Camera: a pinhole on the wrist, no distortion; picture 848 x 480 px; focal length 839.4 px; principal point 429.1 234.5 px. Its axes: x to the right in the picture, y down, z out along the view. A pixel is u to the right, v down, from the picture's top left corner.
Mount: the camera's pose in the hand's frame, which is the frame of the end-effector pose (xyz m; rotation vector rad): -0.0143 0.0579 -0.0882 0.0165 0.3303 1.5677
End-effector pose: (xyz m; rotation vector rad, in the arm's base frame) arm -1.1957 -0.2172 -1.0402 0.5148 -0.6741 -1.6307
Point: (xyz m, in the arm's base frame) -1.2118 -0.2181 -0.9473
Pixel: 226.2 313.5
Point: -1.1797 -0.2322 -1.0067
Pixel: 66.0 186.4
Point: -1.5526 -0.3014 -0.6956
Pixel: 147.8 170.6
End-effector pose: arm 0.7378 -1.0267 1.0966 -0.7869 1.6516 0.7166
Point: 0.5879 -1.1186 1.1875
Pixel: behind the camera
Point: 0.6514 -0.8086 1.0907
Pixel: 775.5 387.8
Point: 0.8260 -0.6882 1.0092
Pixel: 393.4 338.0
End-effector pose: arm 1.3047 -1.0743 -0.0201 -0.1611 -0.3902 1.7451
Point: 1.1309 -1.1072 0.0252
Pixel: 642.0 313.4
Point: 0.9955 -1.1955 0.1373
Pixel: 701.5 460.6
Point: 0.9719 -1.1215 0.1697
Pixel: 656.2 290.0
